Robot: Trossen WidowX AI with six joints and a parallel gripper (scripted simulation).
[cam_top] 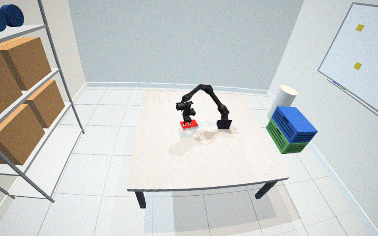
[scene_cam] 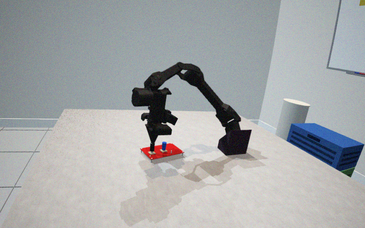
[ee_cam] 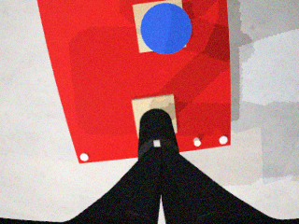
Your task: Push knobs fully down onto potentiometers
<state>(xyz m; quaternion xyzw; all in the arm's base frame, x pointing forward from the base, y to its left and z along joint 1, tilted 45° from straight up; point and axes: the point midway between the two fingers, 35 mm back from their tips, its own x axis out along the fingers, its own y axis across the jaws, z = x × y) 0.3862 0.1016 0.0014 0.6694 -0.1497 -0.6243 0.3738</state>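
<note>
Right now the black knob is 1 cm below my gripper tip. The rest, counted from my gripper tip: blue knob (5 cm behind, 1 cm to the right, 2 cm below).
</note>
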